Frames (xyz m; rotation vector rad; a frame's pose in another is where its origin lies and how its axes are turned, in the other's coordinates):
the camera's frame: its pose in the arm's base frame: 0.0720 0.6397 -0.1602 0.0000 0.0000 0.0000
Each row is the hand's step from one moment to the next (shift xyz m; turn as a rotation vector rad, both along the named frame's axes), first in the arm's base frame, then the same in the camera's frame.
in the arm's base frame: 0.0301 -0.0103 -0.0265 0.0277 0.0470 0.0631
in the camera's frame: 0.0301 -0.0103 -0.0265 0.0277 0.0470 0.0631
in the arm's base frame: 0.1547 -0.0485 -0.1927 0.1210 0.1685 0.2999
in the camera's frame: 0.1547 -0.0485 -0.1927 0.1210 0.1685 0.2999
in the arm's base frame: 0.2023 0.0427 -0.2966 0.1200 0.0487 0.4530
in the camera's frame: 0.2023 0.0427 -0.2966 0.1200 0.0487 0.4530
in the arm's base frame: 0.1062 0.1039 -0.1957 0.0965 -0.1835 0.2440
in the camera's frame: 0.1062 0.1039 -0.1957 0.0965 -0.1835 0.2440
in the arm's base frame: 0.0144 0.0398 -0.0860 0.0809 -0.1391 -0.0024
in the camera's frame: 0.0144 0.0398 -0.0860 0.0809 -0.1391 -0.0024
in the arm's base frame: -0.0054 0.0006 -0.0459 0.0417 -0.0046 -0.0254
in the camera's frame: -0.0054 0.0006 -0.0459 0.0417 -0.0046 -0.0254
